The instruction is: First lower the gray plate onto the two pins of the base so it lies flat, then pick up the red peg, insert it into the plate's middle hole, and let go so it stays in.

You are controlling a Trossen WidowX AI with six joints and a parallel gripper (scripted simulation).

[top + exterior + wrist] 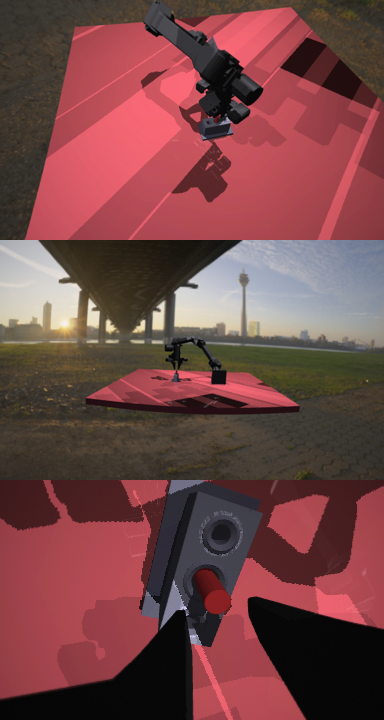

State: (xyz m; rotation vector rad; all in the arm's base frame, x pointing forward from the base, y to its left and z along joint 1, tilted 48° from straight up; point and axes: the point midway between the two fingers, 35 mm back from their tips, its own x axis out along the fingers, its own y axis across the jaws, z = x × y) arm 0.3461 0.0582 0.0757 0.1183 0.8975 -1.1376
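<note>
Right now the red peg is 50 mm below my gripper tip. Also, from my gripper tip: gray plate 50 mm below; then dark base 90 mm below.
</note>
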